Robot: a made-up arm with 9 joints. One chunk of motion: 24 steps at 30 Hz.
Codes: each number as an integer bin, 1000 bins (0 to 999) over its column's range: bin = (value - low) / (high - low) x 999, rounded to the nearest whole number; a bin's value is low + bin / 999 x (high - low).
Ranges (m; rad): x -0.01..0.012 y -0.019..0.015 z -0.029..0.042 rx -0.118..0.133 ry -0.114..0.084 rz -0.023..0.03
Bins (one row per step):
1: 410 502 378 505 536 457
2: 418 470 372 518 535 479
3: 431 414 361 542 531 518
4: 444 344 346 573 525 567
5: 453 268 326 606 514 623
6: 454 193 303 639 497 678
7: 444 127 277 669 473 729
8: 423 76 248 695 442 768
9: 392 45 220 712 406 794
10: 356 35 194 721 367 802
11: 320 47 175 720 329 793
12: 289 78 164 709 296 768
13: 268 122 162 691 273 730
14: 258 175 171 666 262 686
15: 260 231 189 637 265 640
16: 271 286 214 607 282 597
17: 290 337 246 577 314 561
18: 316 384 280 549 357 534
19: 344 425 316 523 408 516
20: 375 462 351 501 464 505
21: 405 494 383 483 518 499
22: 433 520 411 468 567 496
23: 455 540 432 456 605 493
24: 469 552 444 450 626 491
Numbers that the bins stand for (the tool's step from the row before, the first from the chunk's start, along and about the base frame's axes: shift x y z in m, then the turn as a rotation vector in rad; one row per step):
1: -0.00097 -0.00191 -0.00214 0.00888 -0.00777 0.00125
2: -0.00079 -0.00300 -0.00256 0.01215 -0.00796 0.00241
3: -0.00051 -0.00491 -0.00334 0.01818 -0.00876 0.00448
4: -0.00022 -0.00729 -0.00441 0.02597 -0.00995 0.00708
5: -0.00002 -0.00988 -0.00583 0.03426 -0.01213 0.01005
6: 0.00000 -0.01243 -0.00747 0.04255 -0.01550 0.01297
7: -0.00022 -0.01468 -0.00931 0.05009 -0.02025 0.01568
8: -0.00068 -0.01641 -0.01137 0.05662 -0.02640 0.01774
9: -0.00137 -0.01747 -0.01336 0.06089 -0.03353 0.01912
10: -0.00216 -0.01781 -0.01521 0.06315 -0.04126 0.01955
11: -0.00295 -0.01740 -0.01656 0.06290 -0.04879 0.01907
12: -0.00364 -0.01635 -0.01734 0.06014 -0.05533 0.01774
13: -0.00410 -0.01485 -0.01749 0.05561 -0.05989 0.01573
14: -0.00432 -0.01304 -0.01685 0.04933 -0.06207 0.01339
15: -0.00427 -0.01114 -0.01557 0.04205 -0.06148 0.01095
16: -0.00403 -0.00927 -0.01379 0.03451 -0.05811 0.00867
17: -0.00361 -0.00753 -0.01152 0.02697 -0.05177 0.00676
18: -0.00304 -0.00593 -0.00910 0.01994 -0.04324 0.00533
19: -0.00242 -0.00454 -0.00654 0.01340 -0.03314 0.00438
20: -0.00174 -0.00328 -0.00405 0.00788 -0.02204 0.00379
21: -0.00108 -0.00219 -0.00178 0.00335 -0.01133 0.00347
22: -0.00046 -0.00130 0.00021 -0.00041 -0.00162 0.00331
23: 0.00002 -0.00062 0.00170 -0.00343 0.00591 0.00316
24: 0.00033 -0.00021 0.00256 -0.00494 0.01007 0.00305

